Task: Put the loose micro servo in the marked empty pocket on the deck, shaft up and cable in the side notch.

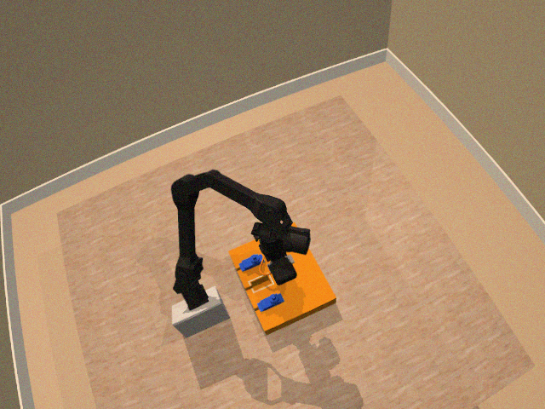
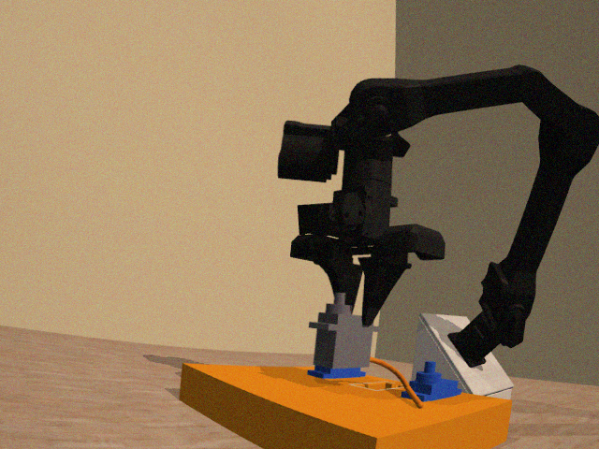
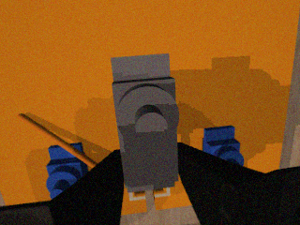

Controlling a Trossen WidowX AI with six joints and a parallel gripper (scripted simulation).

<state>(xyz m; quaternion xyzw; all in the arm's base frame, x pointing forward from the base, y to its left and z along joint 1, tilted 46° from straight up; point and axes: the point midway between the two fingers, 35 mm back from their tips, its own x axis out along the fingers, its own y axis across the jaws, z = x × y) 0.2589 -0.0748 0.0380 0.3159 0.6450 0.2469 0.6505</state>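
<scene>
Now: gripper tip 5 cm short of the orange deck and 10 cm above it.
</scene>
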